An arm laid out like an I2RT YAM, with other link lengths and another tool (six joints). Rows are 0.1 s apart.
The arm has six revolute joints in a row. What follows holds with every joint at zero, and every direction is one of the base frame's.
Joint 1 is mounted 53.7 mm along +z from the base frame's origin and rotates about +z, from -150.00 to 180.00 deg.
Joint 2 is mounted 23.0 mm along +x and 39.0 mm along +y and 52.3 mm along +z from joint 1 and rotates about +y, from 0.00 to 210.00 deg.
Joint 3 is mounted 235.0 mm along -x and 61.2 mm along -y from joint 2 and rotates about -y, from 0.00 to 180.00 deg.
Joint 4 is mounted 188.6 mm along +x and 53.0 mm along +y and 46.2 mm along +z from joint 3 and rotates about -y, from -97.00 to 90.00 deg.
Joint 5 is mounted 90.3 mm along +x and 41.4 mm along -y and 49.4 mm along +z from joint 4 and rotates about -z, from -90.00 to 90.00 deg.
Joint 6 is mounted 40.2 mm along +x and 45.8 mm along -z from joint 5 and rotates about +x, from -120.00 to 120.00 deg.
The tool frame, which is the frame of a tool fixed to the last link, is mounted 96.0 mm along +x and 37.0 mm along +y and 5.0 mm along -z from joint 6; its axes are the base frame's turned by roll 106.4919, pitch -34.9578 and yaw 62.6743 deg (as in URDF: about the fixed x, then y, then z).
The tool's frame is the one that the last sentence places.
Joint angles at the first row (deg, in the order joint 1, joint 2, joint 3, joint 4, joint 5, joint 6):
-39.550 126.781 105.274 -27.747 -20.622 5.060
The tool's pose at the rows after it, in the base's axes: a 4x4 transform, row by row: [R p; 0 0 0 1], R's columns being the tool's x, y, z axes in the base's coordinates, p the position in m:
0.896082 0.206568 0.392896 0.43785; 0.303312 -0.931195 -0.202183 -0.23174; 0.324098 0.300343 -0.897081 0.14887; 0 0 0 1
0.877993 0.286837 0.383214 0.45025; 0.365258 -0.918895 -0.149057 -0.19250; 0.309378 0.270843 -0.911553 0.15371; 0 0 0 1
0.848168 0.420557 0.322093 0.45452; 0.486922 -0.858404 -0.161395 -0.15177; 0.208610 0.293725 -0.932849 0.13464; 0 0 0 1
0.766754 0.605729 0.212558 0.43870; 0.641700 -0.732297 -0.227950 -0.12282; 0.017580 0.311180 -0.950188 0.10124; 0 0 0 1
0.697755 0.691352 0.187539 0.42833; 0.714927 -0.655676 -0.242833 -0.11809; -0.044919 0.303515 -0.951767 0.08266; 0 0 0 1
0.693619 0.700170 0.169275 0.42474; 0.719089 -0.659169 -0.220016 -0.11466; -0.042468 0.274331 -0.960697 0.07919; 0 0 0 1
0.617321 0.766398 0.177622 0.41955; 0.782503 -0.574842 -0.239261 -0.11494; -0.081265 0.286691 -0.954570 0.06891; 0 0 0 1
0.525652 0.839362 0.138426 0.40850; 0.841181 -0.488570 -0.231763 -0.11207; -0.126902 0.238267 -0.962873 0.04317; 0 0 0 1
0.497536 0.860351 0.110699 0.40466; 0.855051 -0.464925 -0.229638 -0.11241; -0.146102 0.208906 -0.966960 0.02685; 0 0 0 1
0.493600 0.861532 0.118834 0.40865; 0.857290 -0.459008 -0.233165 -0.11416; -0.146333 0.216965 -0.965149 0.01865; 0 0 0 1
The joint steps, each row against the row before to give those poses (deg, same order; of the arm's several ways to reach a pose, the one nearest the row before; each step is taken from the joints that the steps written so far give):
3.213 -0.483 9.549 -10.163 -0.262 -1.049
4.590 0.003 2.626 -4.548 -0.219 0.306
5.355 0.699 -0.023 -3.561 3.366 -4.852
4.087 1.487 -0.325 -5.991 5.486 -10.405
0.394 1.003 -1.643 -0.588 0.503 -6.294
0.000 0.395 0.000 -1.158 -0.831 0.066
-0.001 1.136 -0.001 -0.240 0.131 -6.362
0.110 3.258 0.006 -1.447 0.000 -6.316
-0.022 2.251 -0.002 0.024 0.394 -1.792
0.000 1.310 -0.004 1.706 0.000 -0.350

